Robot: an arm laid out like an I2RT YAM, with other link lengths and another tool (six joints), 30 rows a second.
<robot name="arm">
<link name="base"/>
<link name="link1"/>
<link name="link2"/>
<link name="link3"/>
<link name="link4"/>
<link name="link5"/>
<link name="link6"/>
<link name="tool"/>
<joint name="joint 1" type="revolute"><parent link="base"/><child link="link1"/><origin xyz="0 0 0.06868" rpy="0 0 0"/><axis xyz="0 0 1"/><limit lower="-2.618" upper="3.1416"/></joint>
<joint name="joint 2" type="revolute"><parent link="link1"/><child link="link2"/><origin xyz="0.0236 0.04 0.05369" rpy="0 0 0"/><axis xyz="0 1 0"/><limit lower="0" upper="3.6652"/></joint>
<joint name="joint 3" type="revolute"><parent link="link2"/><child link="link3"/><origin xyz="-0.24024 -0.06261 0" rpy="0 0 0"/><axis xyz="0 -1 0"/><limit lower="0" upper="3.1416"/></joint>
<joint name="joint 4" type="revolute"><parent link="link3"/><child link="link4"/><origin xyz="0.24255 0.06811 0.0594" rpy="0 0 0"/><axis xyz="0 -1 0"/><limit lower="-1.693" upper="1.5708"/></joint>
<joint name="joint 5" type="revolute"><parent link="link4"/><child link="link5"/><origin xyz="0.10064 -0.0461 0.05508" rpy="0 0 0"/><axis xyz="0 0 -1"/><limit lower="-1.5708" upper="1.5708"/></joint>
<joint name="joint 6" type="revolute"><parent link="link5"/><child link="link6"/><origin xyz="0.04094 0 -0.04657" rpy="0 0 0"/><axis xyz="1 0 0"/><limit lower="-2.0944" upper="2.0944"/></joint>
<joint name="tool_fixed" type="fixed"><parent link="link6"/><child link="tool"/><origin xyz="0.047 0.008 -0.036" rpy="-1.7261 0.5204 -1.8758"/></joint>
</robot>
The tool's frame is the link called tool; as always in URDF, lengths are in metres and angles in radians.
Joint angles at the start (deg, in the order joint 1, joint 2, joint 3, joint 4, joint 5, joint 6):
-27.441, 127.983, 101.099, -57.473, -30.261, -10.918
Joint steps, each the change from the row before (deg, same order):
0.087, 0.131, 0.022, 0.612, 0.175, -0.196
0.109, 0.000, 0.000, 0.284, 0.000, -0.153
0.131, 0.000, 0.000, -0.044, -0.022, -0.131
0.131, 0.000, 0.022, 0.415, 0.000, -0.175
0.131, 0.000, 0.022, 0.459, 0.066, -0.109
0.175, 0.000, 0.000, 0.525, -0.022, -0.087
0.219, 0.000, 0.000, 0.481, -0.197, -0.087
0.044, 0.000, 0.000, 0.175, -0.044, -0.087
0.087, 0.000, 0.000, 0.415, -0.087, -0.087
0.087, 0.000, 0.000, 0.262, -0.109, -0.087
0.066, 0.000, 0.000, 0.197, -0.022, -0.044
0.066, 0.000, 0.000, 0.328, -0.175, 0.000
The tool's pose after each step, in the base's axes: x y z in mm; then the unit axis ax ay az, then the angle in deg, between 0 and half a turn. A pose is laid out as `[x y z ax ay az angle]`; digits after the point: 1 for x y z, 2 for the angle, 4 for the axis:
[380.6 -147.1 75.9 -0.3810 0.9208 0.0835 167.41]
[381.7 -146.8 75.8 -0.3834 0.9200 0.0813 167.21]
[381.9 -145.9 75.8 -0.3854 0.9191 0.0814 167.21]
[383.4 -145.8 75.8 -0.3883 0.9182 0.0781 166.91]
[385.0 -145.7 75.7 -0.3908 0.9175 0.0744 166.64]
[386.9 -145.3 75.7 -0.3935 0.9166 0.0709 166.28]
[388.9 -144.3 75.8 -0.3967 0.9154 0.0688 165.83]
[389.5 -144.2 75.8 -0.3980 0.9149 0.0677 165.67]
[390.9 -144.1 75.8 -0.3999 0.9142 0.0653 165.33]
[391.9 -143.8 75.9 -0.4017 0.9135 0.0640 165.07]
[392.6 -143.6 75.9 -0.4028 0.9131 0.0628 164.93]
[393.8 -143.4 76.0 -0.4039 0.9127 0.0617 164.59]

